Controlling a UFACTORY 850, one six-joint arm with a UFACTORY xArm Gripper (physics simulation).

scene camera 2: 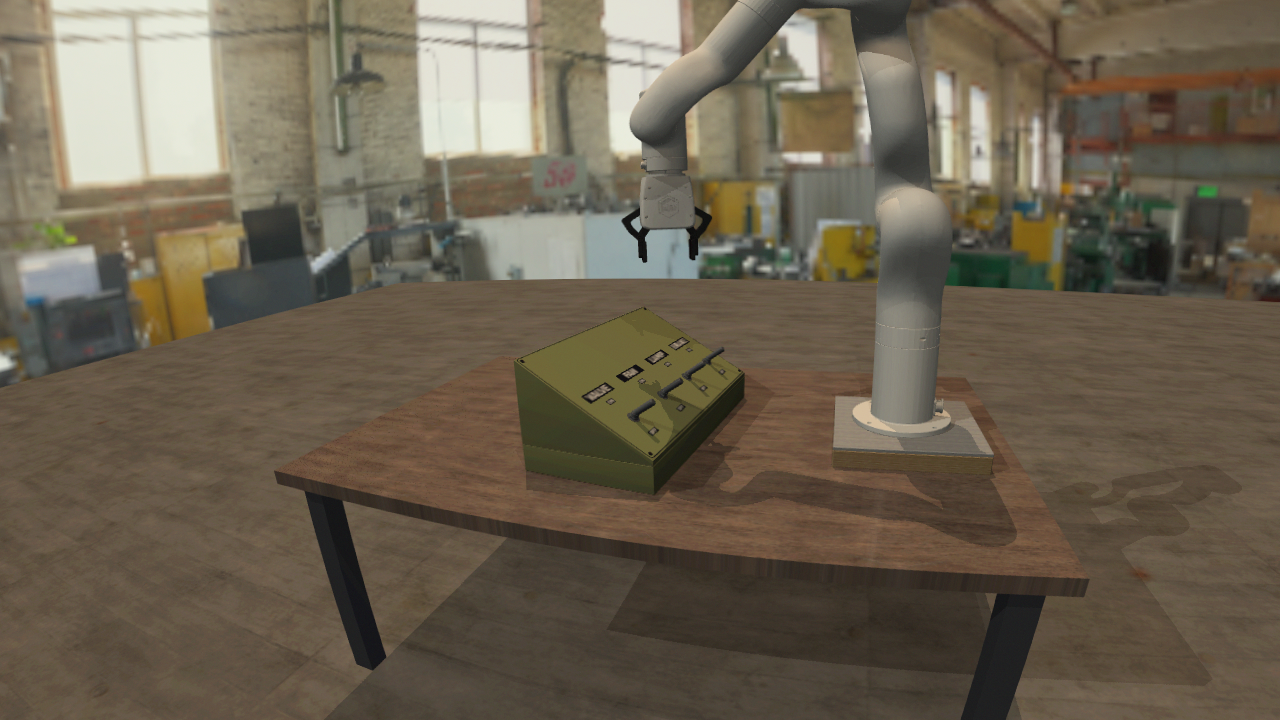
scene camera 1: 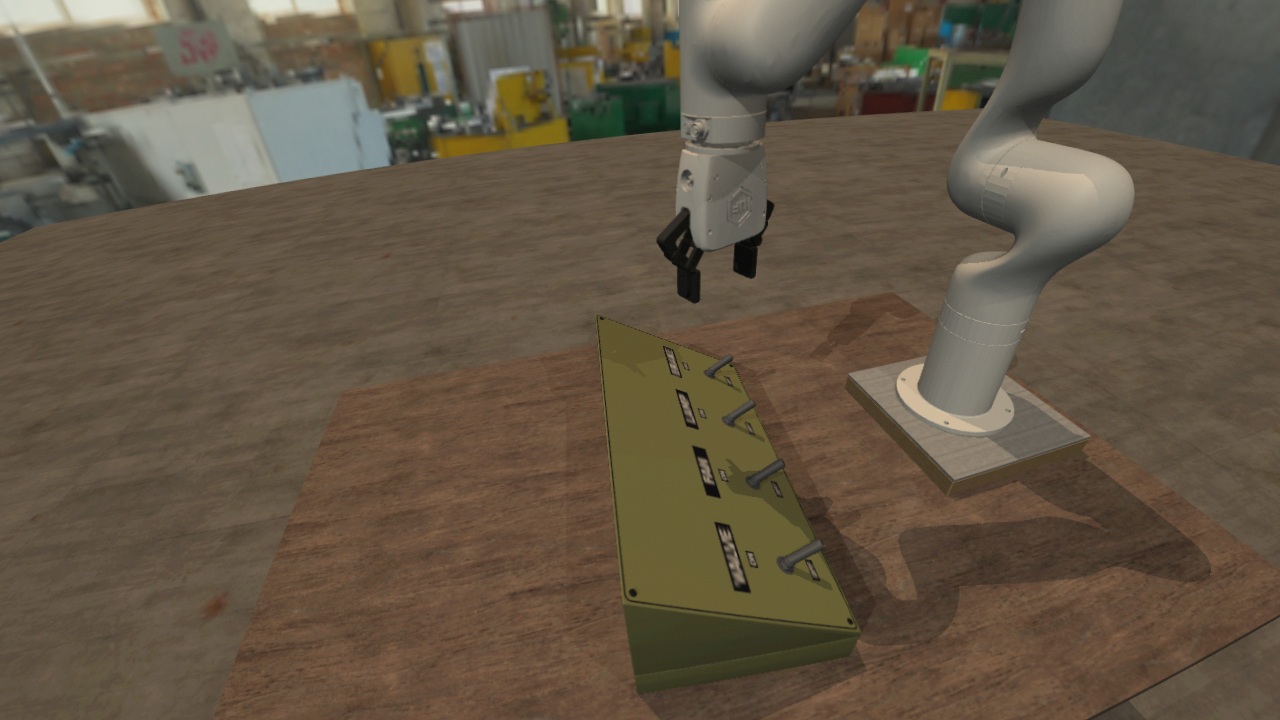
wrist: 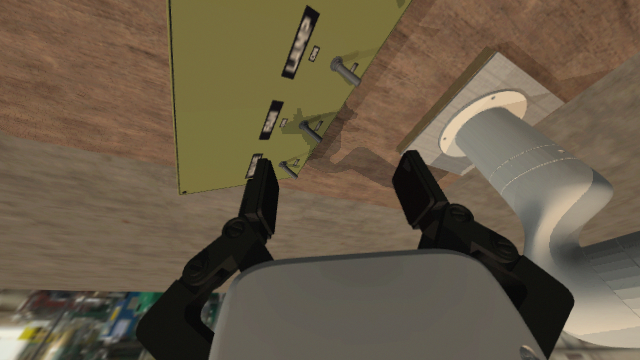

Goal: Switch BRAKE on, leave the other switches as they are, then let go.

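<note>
An olive sloped console (scene camera 1: 648, 501) (scene camera 2: 559, 429) (wrist: 215, 100) carries four labelled toggle switches. The BRAKE switch (scene camera 1: 718, 367) (scene camera 2: 713, 355) is at the far end in both scene views; its lever leans to the OFF side. It does not show in the wrist view. The LAMP switch (scene camera 1: 739, 413) (scene camera 2: 695, 370) (wrist: 345, 71), the FAN switch (scene camera 1: 766, 474) (scene camera 2: 669, 388) (wrist: 310, 131) and the VALVE switch (scene camera 1: 799, 556) (scene camera 2: 640, 410) (wrist: 288, 169) lean to OFF too. My gripper (scene camera 1: 717, 284) (scene camera 2: 668, 257) (wrist: 336, 169) is open and empty, pointing down, well above the console and touching no switch.
The console stands on a brown wooden table (scene camera 1: 429, 537) (scene camera 2: 429, 483). The arm's base plate (scene camera 1: 872, 374) (scene camera 2: 913, 458) (wrist: 532, 80) is on the OFF side of the console, across a gap. The switch levers stick up from the sloped face.
</note>
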